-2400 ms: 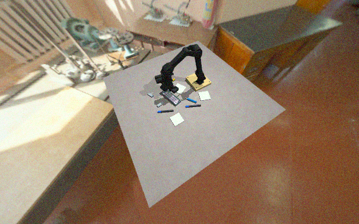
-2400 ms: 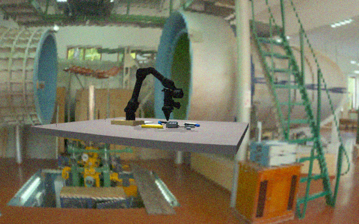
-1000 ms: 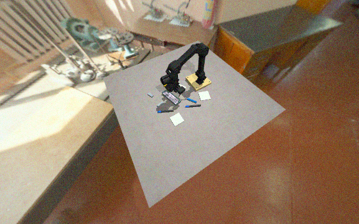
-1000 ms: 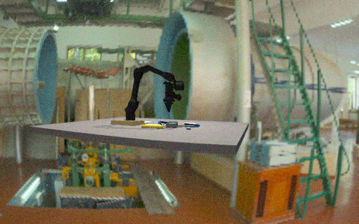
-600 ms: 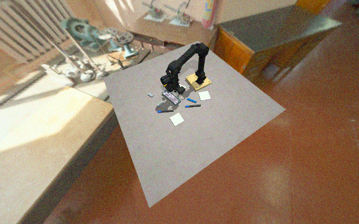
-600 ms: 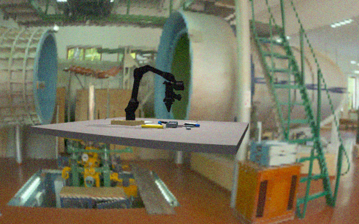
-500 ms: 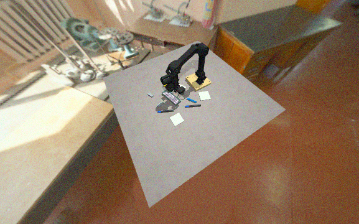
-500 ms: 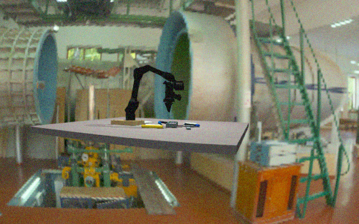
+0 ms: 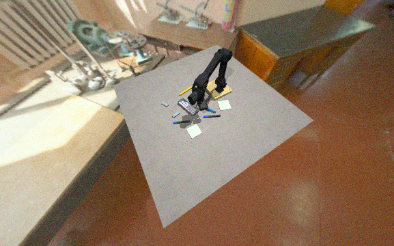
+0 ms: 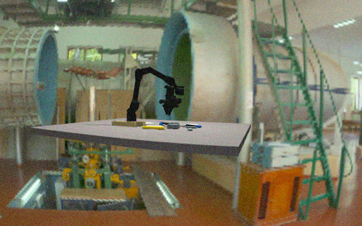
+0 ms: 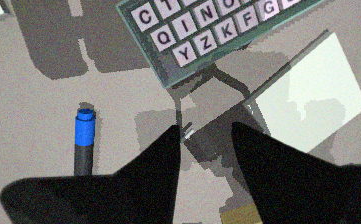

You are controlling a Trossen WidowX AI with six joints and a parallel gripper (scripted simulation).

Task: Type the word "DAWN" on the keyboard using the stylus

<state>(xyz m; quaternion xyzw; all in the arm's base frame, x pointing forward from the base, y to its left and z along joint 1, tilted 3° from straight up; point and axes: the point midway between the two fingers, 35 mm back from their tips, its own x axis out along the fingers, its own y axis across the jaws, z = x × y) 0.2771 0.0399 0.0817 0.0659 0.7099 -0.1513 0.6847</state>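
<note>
My gripper tip is now 5 cm past the blue stylus, 4 cm to the right of it and 7 cm above it. Also, from my gripper tip: yellow pencil: 4 cm behind, 25 cm to the right, 7 cm below; then stylus tip: 4 cm behind, 1 cm to the left, 7 cm below; then grey block: 20 cm ahead, 24 cm to the right, 7 cm below.
</note>
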